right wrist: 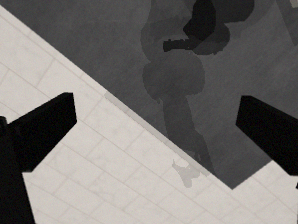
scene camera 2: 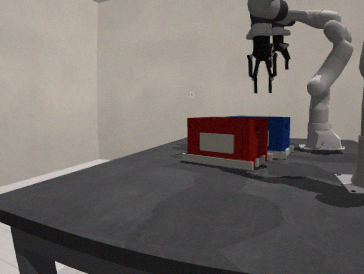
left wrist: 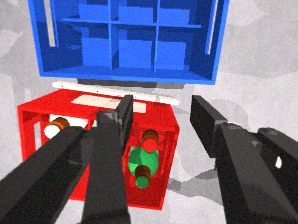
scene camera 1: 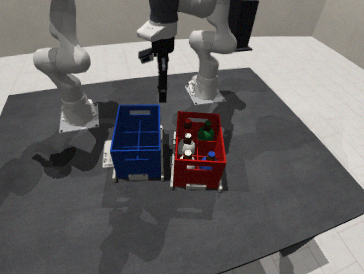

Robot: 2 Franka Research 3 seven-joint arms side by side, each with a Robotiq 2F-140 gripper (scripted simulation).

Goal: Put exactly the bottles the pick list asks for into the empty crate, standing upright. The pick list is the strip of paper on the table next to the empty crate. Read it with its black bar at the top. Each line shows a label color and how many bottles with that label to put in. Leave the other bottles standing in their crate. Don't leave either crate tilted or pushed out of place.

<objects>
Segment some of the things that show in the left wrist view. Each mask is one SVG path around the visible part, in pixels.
The left gripper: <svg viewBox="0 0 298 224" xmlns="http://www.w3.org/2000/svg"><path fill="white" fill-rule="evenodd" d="M192 95L190 123L208 156L216 158L214 171L217 168L226 224L298 224L298 142L274 128L259 128L257 133L249 132L238 123L228 122L202 96ZM133 94L125 94L115 110L97 112L95 114L96 122L89 130L84 130L82 126L77 125L61 129L1 179L0 224L55 224L89 164L90 169L81 222L77 224L131 224L122 157L124 157L134 121Z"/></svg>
A red crate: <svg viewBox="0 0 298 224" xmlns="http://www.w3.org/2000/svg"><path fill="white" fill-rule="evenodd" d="M90 164L69 199L85 200ZM133 99L134 121L124 157L122 157L127 203L130 207L162 210L180 128L170 104ZM134 126L167 131L164 141L156 149L159 156L158 170L150 177L150 182L146 188L136 186L134 175L132 175L128 167L131 146L143 148L142 144L135 138ZM123 97L62 88L17 106L23 161L36 151L34 124L40 121L42 146L50 139L45 135L45 128L50 122L50 114L88 119L88 124L84 127L84 130L89 130L94 124L94 120L96 121L95 114L97 112L115 110Z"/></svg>
</objects>
